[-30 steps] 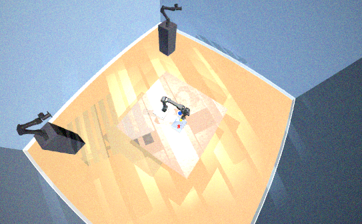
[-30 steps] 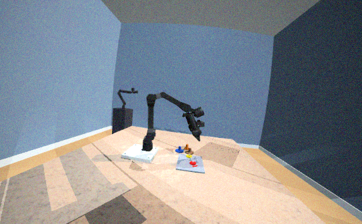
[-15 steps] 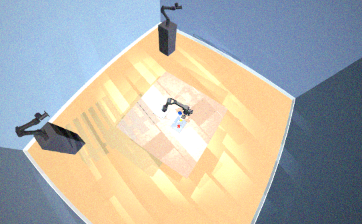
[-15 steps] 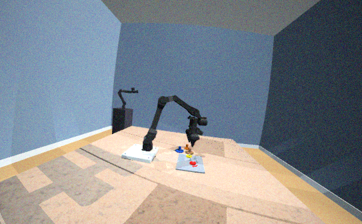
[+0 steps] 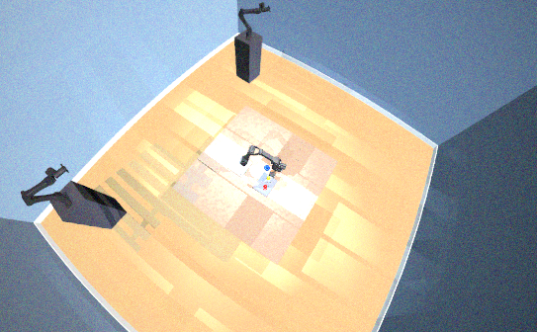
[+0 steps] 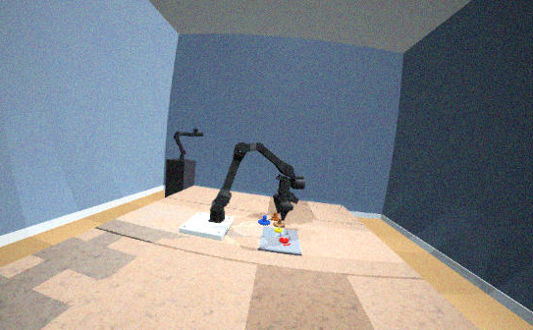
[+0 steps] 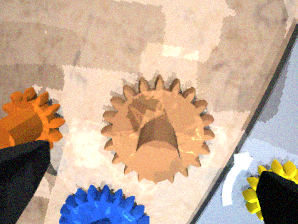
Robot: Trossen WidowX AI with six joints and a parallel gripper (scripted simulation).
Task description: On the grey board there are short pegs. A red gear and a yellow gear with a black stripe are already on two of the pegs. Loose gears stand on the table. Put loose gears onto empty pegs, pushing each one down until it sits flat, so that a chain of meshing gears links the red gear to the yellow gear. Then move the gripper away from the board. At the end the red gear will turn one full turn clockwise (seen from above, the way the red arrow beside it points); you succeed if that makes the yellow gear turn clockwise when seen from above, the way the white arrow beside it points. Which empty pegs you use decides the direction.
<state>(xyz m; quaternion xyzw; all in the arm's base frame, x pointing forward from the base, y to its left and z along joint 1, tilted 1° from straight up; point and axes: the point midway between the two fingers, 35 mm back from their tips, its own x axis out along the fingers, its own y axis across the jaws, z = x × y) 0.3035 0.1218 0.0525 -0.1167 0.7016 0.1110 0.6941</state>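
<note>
The large brown gear is 3 cm below my gripper tip. The rest, counted from my gripper tip: small orange gear 3 cm behind, 7 cm to the left, 3 cm below; then white arrow 1 cm behind, 6 cm to the right, 4 cm below; then blue gear 8 cm behind, 3 cm below.
</note>
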